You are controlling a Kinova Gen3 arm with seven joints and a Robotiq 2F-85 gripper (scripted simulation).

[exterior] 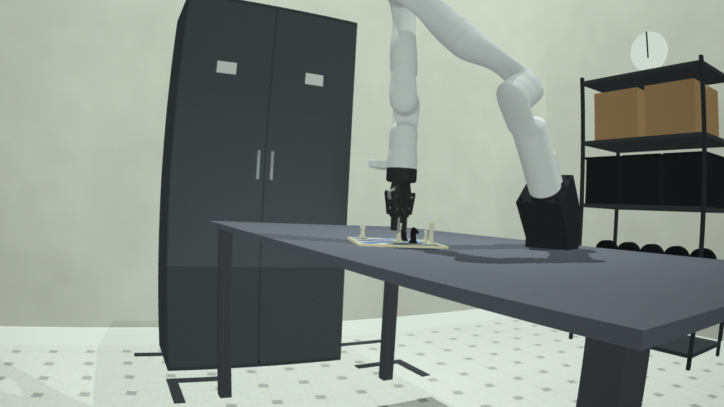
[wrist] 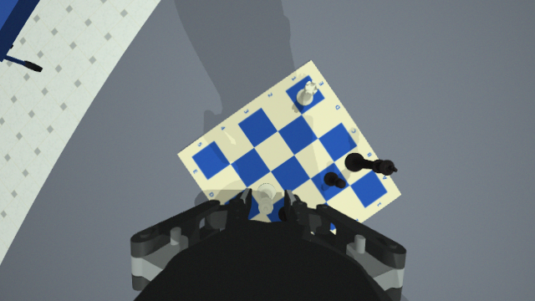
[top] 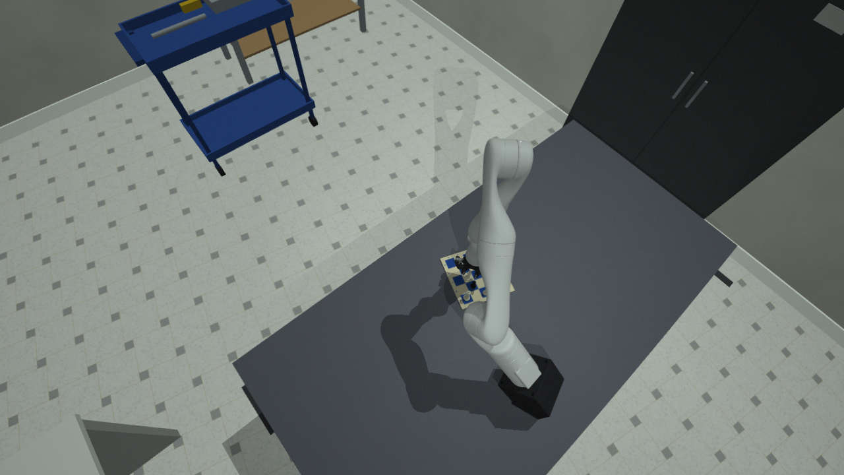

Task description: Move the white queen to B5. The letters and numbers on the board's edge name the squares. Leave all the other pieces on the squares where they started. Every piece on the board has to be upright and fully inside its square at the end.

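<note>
Now: the chessboard 10 mm behind my hand, 40 mm to the right of it and 50 mm below it. Round my hand: black king (60 mm behind, 100 mm to the right, 10 mm below); then black pawn (50 mm behind, 70 mm to the right, 30 mm below); then small white piece (90 mm behind, 10 mm to the right, 30 mm below).
</note>
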